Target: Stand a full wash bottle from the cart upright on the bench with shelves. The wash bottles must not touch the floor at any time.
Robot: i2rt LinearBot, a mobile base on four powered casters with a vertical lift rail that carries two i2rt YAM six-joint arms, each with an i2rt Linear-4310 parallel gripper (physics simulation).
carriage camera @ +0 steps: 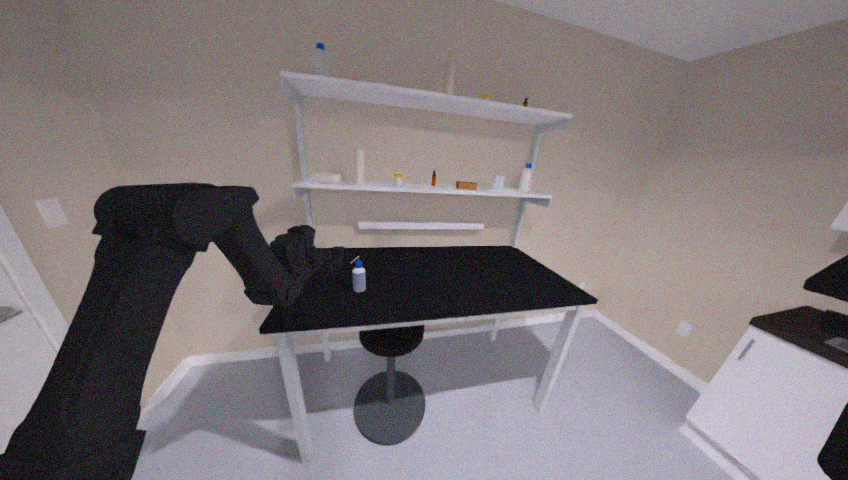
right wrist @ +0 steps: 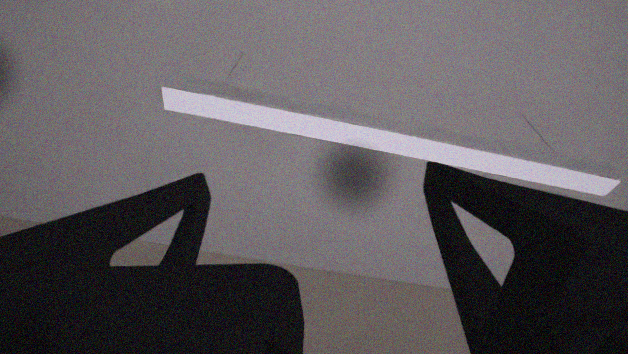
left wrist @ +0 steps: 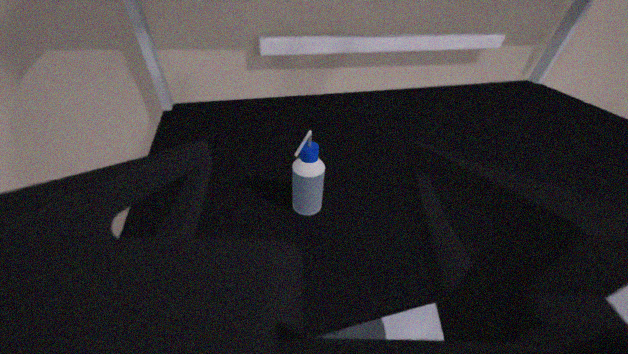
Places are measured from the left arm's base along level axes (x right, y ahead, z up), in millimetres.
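Pixels of known places: left gripper, fingertip midpoint: (carriage camera: 329, 247) (left wrist: 308, 151); right gripper, fingertip midpoint: (right wrist: 314, 180).
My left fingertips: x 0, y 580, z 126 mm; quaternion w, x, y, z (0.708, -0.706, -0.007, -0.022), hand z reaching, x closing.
For each thing: its top centre in the pictures, then the offset to it from my left fingertips.
- wash bottle at its top centre: (left wrist: 307, 133) (carriage camera: 356, 256) dy +256, dx +1, dz -143 mm
- brown box at its top centre: (carriage camera: 466, 182) dy +756, dx +523, dz +180 mm
A wash bottle (carriage camera: 358, 279) (left wrist: 307, 192) with a blue cap and a bent white spout stands upright on the black top of the bench with shelves (carriage camera: 464, 273) (left wrist: 360, 120), left of its middle. Its grey-blue contents reach up to the white shoulder. My left gripper (carriage camera: 340, 255) (left wrist: 308, 151) is open and empty. It is apart from the bottle, which shows beyond and between the fingers in the left wrist view. My right gripper (right wrist: 314, 180) is open and empty, pointed at the ceiling. The cart does not show.
A lower shelf (carriage camera: 386, 189) and an upper shelf (carriage camera: 416, 98) above the bench hold bottles, jars and a brown box (carriage camera: 466, 185). A round stool (carriage camera: 390, 340) stands under the front edge. A white cabinet (carriage camera: 755, 380) is at the right. A ceiling lamp (right wrist: 300, 122) shows above.
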